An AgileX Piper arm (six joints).
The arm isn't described. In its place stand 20 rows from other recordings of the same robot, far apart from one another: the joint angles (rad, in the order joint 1, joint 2, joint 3, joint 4, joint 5, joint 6), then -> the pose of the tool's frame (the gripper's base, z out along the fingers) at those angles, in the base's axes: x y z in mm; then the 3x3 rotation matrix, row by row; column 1 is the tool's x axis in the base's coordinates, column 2 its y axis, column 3 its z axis.
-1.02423, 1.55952, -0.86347, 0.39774, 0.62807, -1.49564 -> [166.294 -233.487 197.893], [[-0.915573 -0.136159 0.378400], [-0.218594 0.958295 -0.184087], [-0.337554 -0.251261 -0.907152]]
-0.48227, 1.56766, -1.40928, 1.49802, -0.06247, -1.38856 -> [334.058 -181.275 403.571], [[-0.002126 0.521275 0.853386], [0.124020 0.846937 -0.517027], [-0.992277 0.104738 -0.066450]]
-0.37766, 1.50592, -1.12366, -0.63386, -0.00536, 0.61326 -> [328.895 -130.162 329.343], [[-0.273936 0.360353 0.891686], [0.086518 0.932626 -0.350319], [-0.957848 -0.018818 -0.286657]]
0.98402, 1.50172, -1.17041, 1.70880, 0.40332, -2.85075 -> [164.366 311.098 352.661], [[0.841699 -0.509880 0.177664], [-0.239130 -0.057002 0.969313], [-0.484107 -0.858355 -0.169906]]
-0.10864, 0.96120, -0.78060, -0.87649, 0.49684, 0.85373 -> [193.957 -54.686 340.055], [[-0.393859 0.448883 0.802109], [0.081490 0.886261 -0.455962], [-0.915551 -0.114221 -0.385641]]
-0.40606, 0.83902, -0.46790, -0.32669, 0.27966, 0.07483 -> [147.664 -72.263 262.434], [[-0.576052 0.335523 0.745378], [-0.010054 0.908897 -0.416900], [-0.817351 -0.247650 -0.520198]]
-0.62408, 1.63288, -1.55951, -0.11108, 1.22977, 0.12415 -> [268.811 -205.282 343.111], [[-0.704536 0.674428 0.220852], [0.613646 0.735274 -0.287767], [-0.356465 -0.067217 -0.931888]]
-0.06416, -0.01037, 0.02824, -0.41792, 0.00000, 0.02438 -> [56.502 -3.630 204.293], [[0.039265 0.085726 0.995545], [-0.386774 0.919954 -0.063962], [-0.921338 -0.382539 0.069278]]
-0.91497, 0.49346, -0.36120, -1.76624, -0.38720, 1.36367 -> [90.710 -62.617 290.983], [[-0.276717 0.437373 0.855648], [-0.258340 0.823778 -0.504629], [-0.925575 -0.360688 -0.114962]]
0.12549, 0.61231, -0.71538, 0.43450, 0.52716, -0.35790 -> [114.904 33.920 360.022], [[-0.296492 -0.316434 0.901090], [-0.014224 0.944873 0.327129], [-0.954930 0.084174 -0.284648]]
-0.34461, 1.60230, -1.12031, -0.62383, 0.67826, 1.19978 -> [304.031 -144.563 257.866], [[-0.277834 0.887206 0.368340], [0.728181 0.444595 -0.521621], [-0.626547 0.123294 -0.769570]]
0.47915, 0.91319, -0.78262, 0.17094, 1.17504, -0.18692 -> [118.431 77.624 297.020], [[-0.764635 -0.600313 0.234429], [-0.531003 0.792988 0.298672], [-0.365197 0.103893 -0.925115]]
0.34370, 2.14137, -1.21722, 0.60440, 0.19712, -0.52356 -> [390.296 150.446 92.236], [[-0.818188 -0.333732 0.468178], [-0.217188 0.933362 0.285770], [-0.532350 0.132131 -0.836149]]
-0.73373, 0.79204, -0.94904, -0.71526, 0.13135, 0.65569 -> [111.247 -110.831 446.175], [[0.066643 0.735100 0.674675], [-0.134222 0.676637 -0.723979], [-0.988708 -0.042308 0.143760]]
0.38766, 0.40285, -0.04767, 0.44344, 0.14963, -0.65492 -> [77.874 38.085 188.402], [[-0.262471 -0.499507 0.825592], [-0.338011 0.848973 0.406193], [-0.903801 -0.172445 -0.391670]]
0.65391, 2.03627, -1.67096, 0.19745, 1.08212, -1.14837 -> [330.012 272.777 222.835], [[0.164689 -0.984249 0.064276], [-0.953041 -0.141999 0.267487], [-0.254147 -0.105310 -0.961415]]
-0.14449, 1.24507, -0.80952, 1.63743, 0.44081, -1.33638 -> [270.441 -0.201 312.319], [[-0.375771 -0.163788 0.912124], [0.331934 0.895164 0.297491], [-0.865226 0.414553 -0.282010]]
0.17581, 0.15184, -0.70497, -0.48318, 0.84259, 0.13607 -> [4.661 -31.221 359.285], [[-0.170714 0.142896 0.974904], [-0.219467 0.959058 -0.179004], [-0.960568 -0.244518 -0.132364]]
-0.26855, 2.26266, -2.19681, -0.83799, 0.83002, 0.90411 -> [490.511 -186.758 299.562], [[-0.364920 0.775537 0.515147], [0.323958 0.624496 -0.710673], [-0.872860 -0.092453 -0.479132]]
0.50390, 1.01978, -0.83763, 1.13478, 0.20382, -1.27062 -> [188.736 123.131 365.743], [[-0.066150 -0.648856 0.758030], [-0.197453 0.753184 0.627477], [-0.978078 -0.108168 -0.177941]]
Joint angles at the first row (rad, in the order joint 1, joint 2, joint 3, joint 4, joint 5, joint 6):
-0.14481 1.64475 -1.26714 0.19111 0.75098 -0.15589
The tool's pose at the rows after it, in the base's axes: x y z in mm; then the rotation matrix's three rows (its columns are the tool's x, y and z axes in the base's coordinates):
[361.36 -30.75 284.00], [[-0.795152 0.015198 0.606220], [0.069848 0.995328 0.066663], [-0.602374 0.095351 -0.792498]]
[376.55 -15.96 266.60], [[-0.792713 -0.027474 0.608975], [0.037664 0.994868 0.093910], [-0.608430 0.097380 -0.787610]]
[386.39 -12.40 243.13], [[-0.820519 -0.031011 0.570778], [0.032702 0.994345 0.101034], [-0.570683 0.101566 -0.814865]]
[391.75 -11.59 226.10], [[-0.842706 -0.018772 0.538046], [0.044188 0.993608 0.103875], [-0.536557 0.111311 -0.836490]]
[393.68 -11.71 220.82], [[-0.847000 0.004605 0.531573], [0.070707 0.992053 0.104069], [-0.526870 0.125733 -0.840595]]
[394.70 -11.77 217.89], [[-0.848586 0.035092 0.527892], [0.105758 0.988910 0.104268], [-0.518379 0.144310 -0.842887]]
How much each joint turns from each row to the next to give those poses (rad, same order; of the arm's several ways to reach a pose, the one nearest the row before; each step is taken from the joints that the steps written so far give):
0.02515 0.00513 -0.02693 0.03350 -0.07958 -0.04695
0.04350 0.05995 -0.00429 0.02228 -0.06155 -0.02388
0.01168 0.06385 0.00000 0.00210 -0.01742 -0.00160
0.00317 0.04437 0.00002 0.00017 -0.00509 0.01200
0.00005 0.01426 -0.00003 0.00202 -0.00634 0.02392
0.00001 0.00785 0.00000 0.00126 -0.00337 0.03373

